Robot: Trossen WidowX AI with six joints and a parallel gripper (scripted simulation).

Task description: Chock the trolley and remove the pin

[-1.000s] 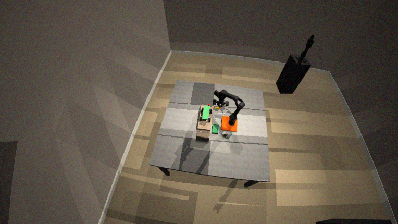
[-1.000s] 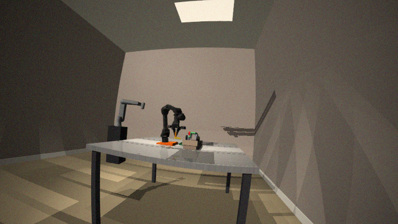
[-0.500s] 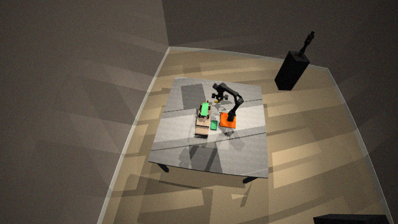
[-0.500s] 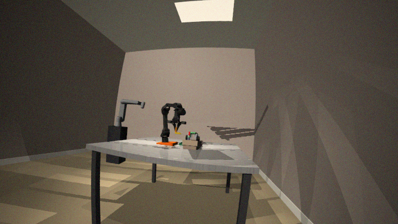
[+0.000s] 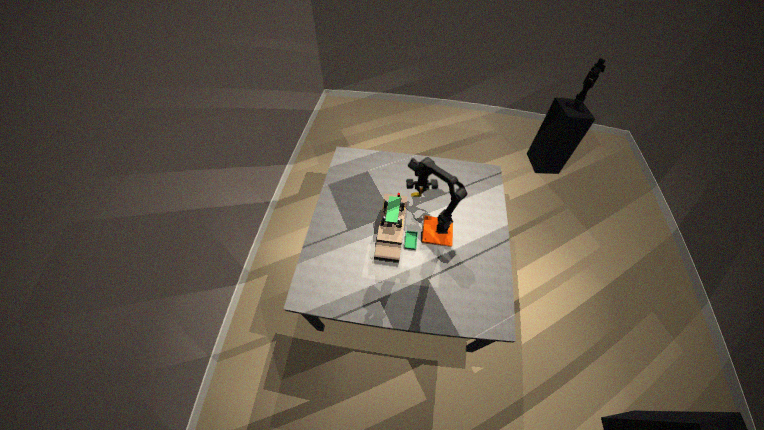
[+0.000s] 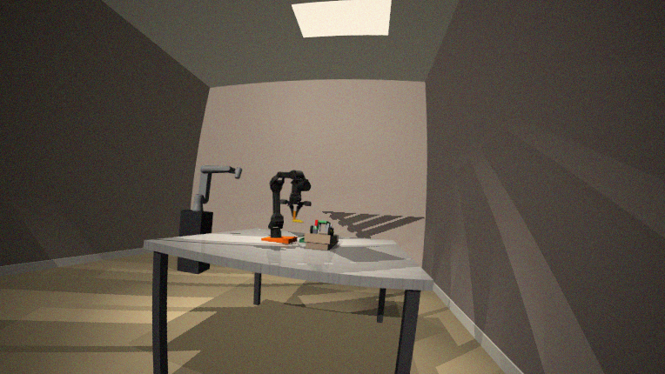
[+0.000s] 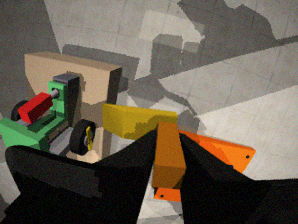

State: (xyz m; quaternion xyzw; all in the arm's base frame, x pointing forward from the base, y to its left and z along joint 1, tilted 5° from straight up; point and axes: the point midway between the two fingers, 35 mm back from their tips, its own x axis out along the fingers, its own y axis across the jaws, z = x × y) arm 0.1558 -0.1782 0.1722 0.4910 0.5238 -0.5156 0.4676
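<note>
My gripper tip is now 2 cm short of the yellow chock and 1 cm above it. Round my gripper tip: tan ramp (17 cm ahead, 11 cm to the left, 13 cm below); then red-headed stop pin (13 cm ahead, 1 cm to the right, 4 cm below); then green trolley (17 cm ahead, 10 cm to the left, 6 cm below).
</note>
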